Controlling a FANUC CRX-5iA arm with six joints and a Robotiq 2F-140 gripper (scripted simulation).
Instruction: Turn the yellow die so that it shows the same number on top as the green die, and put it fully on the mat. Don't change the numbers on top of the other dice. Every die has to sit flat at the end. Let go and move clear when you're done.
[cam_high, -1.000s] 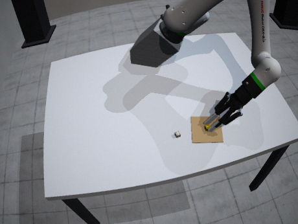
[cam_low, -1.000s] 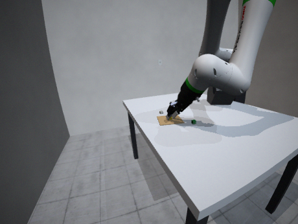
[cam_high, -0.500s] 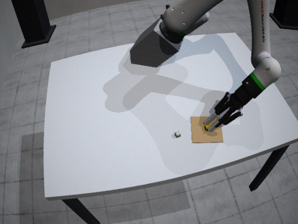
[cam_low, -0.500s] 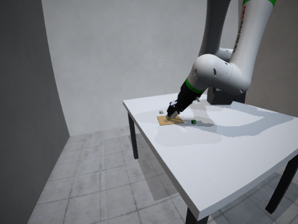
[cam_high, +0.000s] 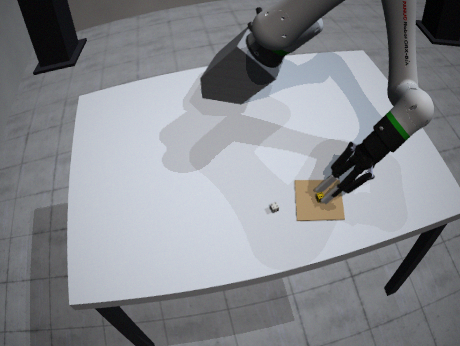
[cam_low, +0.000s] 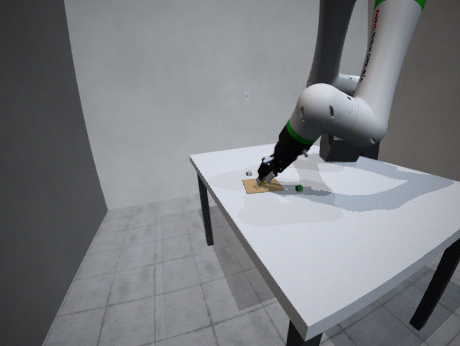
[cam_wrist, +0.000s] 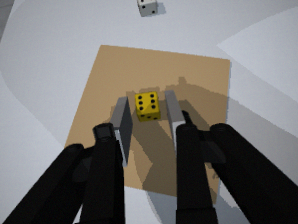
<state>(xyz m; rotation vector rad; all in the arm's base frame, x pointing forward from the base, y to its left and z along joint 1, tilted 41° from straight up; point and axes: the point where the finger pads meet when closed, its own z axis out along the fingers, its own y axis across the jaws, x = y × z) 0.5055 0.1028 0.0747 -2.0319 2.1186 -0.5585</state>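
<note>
The yellow die is 1 cm ahead of my hand, 2 cm to the right of it and 2 cm below it. Also, from my hand: white die 2 cm ahead, 16 cm to the right, 3 cm below; green die 10 cm behind, 8 cm to the left, 3 cm below; tan mat 1 cm ahead, 2 cm to the right, 4 cm below.
</note>
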